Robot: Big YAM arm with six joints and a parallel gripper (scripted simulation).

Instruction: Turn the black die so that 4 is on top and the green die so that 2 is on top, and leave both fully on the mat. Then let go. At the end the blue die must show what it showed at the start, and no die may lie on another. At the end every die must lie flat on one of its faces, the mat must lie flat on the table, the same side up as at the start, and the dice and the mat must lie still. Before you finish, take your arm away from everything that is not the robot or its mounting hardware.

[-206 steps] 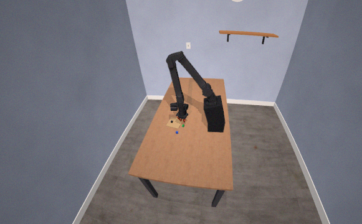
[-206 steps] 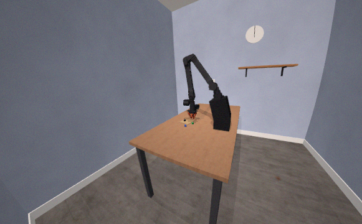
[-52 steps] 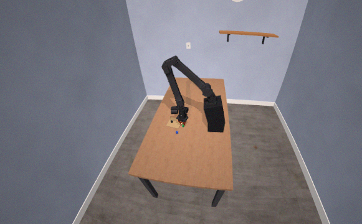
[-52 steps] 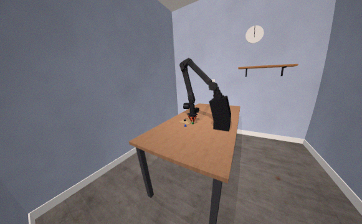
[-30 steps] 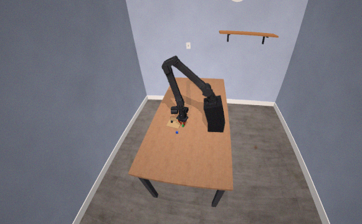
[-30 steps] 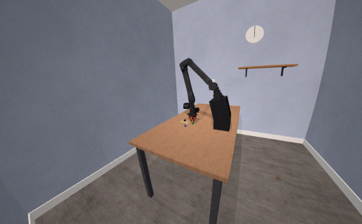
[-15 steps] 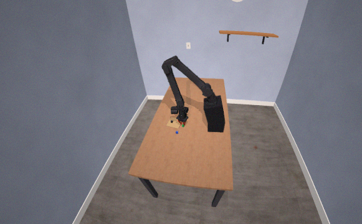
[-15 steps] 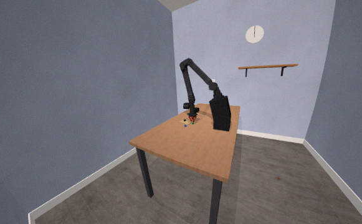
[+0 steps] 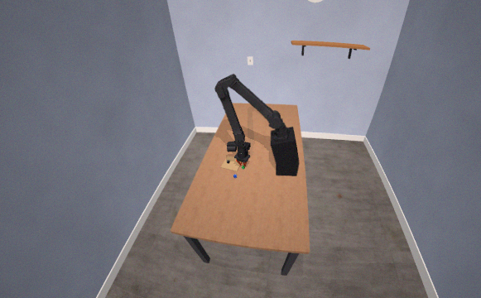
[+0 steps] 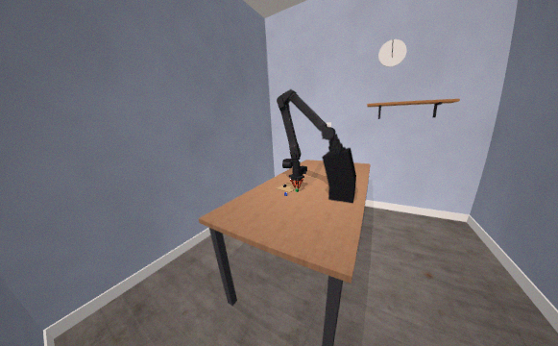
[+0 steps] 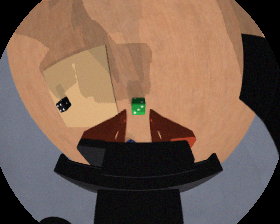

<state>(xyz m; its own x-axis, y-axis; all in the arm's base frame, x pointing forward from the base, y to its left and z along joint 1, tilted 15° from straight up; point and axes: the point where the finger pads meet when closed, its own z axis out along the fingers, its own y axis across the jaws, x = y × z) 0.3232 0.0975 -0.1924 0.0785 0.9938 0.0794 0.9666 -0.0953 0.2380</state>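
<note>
My gripper is now 3 cm above the green die. From my hand the other things lie so: black die: 14 cm ahead, 2 cm to the right, 2 cm below; blue die: 2 cm ahead, 10 cm to the left, 3 cm below; tan mat: 11 cm ahead, 3 cm to the right, 3 cm below.
</note>
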